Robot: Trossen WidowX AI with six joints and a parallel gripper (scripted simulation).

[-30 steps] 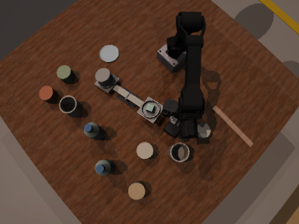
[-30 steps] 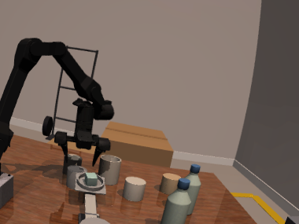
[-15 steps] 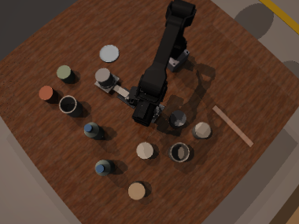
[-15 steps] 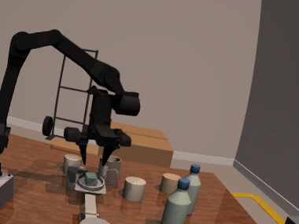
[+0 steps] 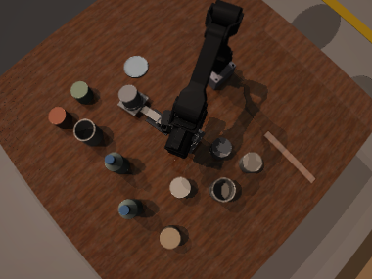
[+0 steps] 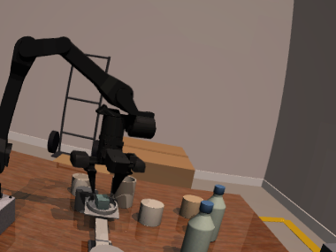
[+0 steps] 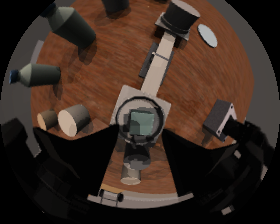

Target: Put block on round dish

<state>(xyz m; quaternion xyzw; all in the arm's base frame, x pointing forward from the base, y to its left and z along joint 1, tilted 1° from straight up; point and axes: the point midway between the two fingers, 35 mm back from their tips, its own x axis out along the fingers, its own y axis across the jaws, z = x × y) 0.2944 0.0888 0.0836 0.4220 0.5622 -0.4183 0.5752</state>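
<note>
Now: the pale green block 3 cm below my gripper tip. The rest, counted from my gripper tip: small balance: 1 cm ahead, 12 cm to the right, 9 cm below; then round pale blue dish: 11 cm behind, 35 cm to the right, 11 cm below.
</note>
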